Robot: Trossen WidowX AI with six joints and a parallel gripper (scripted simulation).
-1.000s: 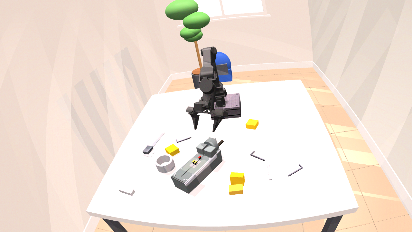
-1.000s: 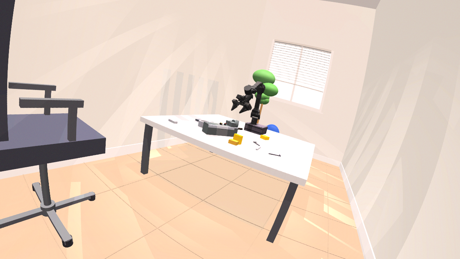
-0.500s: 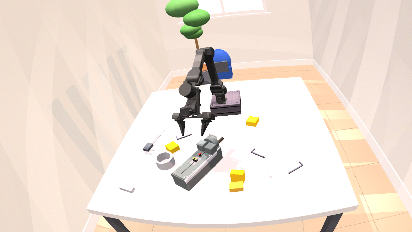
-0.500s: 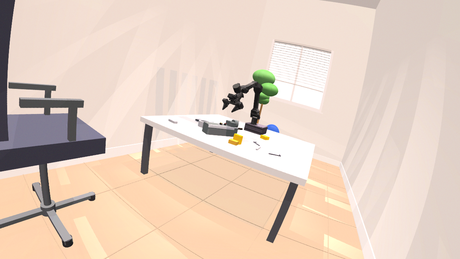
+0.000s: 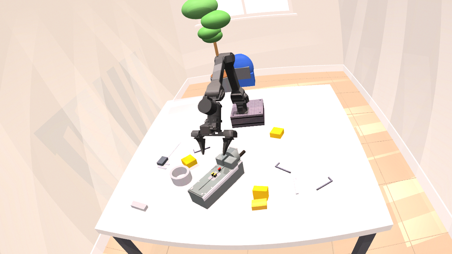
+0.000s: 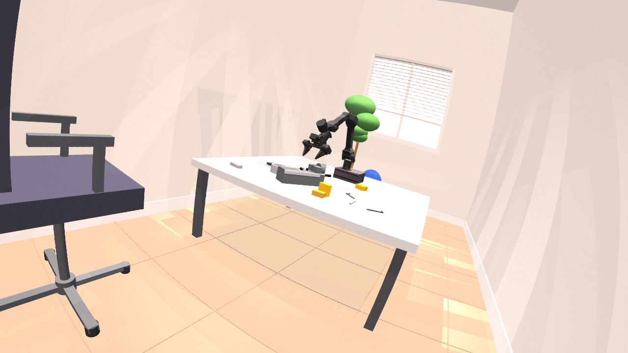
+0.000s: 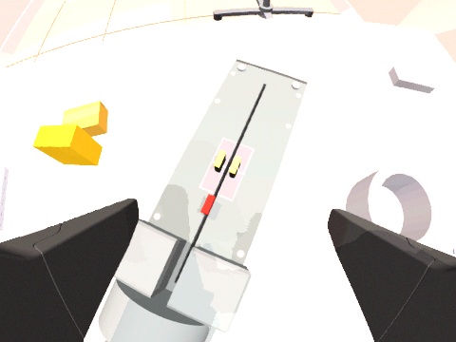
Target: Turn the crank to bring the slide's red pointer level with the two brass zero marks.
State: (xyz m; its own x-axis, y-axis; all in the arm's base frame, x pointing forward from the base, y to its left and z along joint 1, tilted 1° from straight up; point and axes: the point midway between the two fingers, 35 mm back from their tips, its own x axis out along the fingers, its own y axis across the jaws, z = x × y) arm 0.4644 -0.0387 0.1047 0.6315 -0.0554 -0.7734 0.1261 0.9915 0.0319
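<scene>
Now: the brown crank handle 110 mm behind my gripper tip, 90 mm to the left of it and 90 mm below it. From my gripper tip the other things lie so: red pointer (70 mm below, 20 mm to the left, 20 mm ahead).
</scene>
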